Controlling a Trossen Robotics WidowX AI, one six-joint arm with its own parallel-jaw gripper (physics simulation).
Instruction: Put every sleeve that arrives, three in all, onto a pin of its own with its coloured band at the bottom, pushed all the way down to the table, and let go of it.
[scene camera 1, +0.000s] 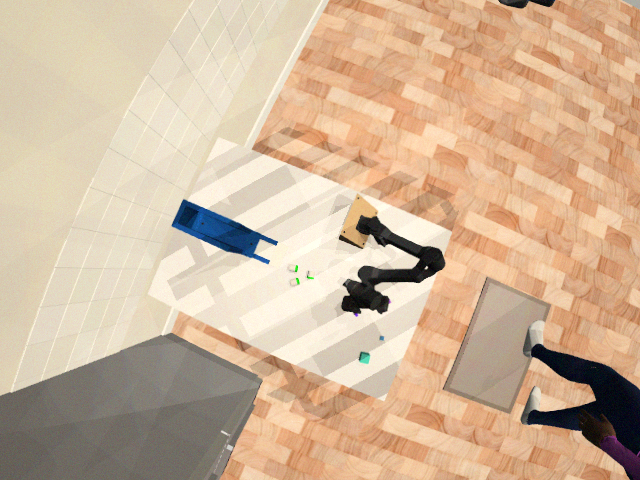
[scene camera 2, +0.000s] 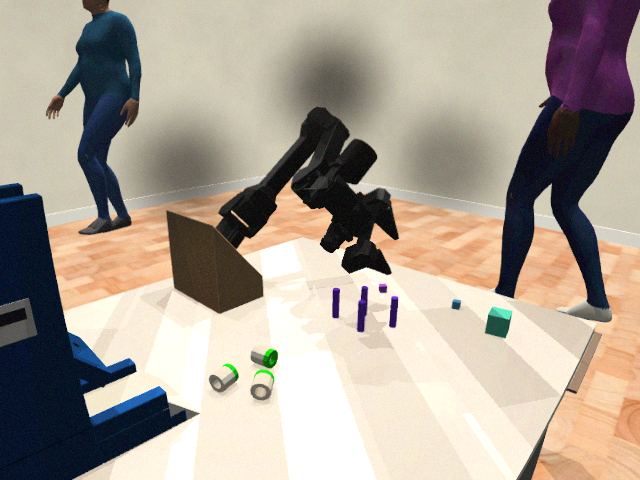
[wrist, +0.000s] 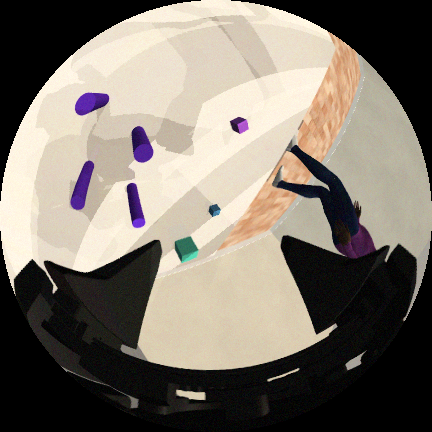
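Note:
Three pale sleeves with green bands lie on their sides on the table. One sleeve (scene camera 1: 293, 268) (scene camera 2: 223, 377) is nearest the chute in scene camera 2, another sleeve (scene camera 1: 294, 281) (scene camera 2: 262, 384) lies beside it, and the third sleeve (scene camera 1: 310, 274) (scene camera 2: 264, 357) has its band facing the pins' side. Several upright purple pins stand bare, such as one pin (scene camera 2: 335, 303), a front pin (scene camera 2: 360, 315) and a right pin (scene camera 2: 393, 312); a thick-looking pin (wrist: 142, 144) shows in the wrist view. My gripper (scene camera 2: 393, 255) (wrist: 222, 244) is open and empty, above and behind the pins in scene camera 2.
A blue chute (scene camera 1: 222, 235) (scene camera 2: 25, 248) ends near the sleeves. A wedge-shaped block (scene camera 2: 201, 268) carries the arm. Beyond the pins are a small magenta cube (scene camera 2: 382, 288) (wrist: 239, 125), a small blue cube (scene camera 2: 455, 304) (wrist: 214, 210) and a teal block (scene camera 2: 498, 322) (wrist: 186, 249). People stand beyond the table.

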